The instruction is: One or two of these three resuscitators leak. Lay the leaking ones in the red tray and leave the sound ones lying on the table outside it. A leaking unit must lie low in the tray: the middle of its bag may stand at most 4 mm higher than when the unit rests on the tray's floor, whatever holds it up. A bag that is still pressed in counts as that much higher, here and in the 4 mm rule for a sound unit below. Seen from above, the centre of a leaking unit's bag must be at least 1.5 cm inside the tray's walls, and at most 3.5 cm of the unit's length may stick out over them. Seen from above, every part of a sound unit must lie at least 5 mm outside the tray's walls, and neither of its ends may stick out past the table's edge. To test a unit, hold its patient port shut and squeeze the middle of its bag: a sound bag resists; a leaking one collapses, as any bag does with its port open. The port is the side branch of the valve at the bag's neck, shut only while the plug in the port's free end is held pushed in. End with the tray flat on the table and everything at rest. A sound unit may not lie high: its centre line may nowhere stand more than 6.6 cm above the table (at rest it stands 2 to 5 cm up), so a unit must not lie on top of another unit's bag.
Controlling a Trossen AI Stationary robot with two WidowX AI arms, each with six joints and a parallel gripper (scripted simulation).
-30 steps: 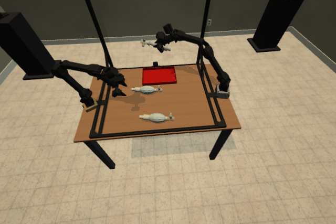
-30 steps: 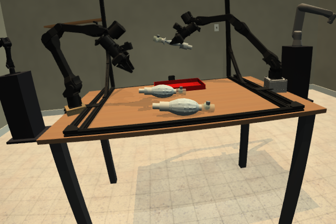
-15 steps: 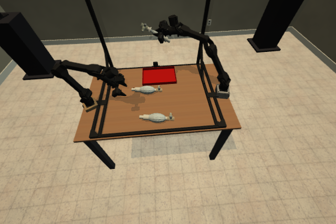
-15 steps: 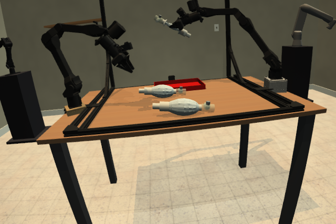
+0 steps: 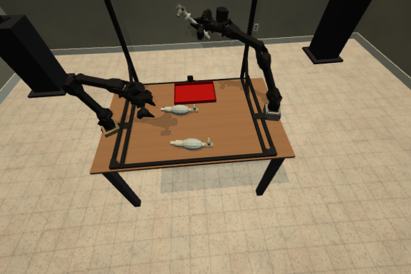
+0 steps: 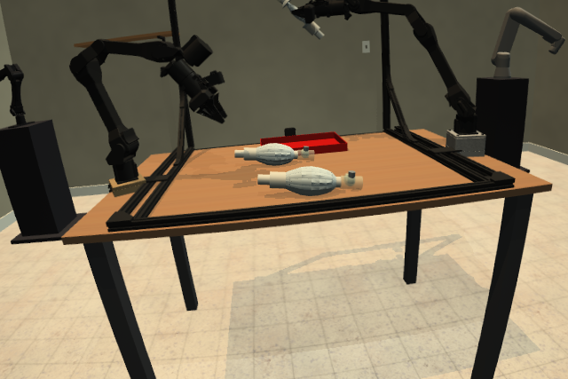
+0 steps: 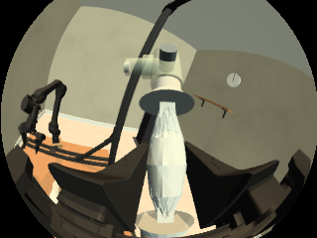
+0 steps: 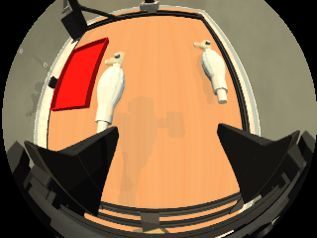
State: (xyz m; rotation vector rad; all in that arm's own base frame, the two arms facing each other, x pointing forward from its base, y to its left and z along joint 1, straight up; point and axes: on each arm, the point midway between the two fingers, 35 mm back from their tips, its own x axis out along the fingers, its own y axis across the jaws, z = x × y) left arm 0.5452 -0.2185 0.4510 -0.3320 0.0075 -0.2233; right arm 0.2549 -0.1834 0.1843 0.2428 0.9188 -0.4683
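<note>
Now: the red tray 51 cm below my left hand, 6 cm ahead of it and 4 cm to the right of it.
</note>
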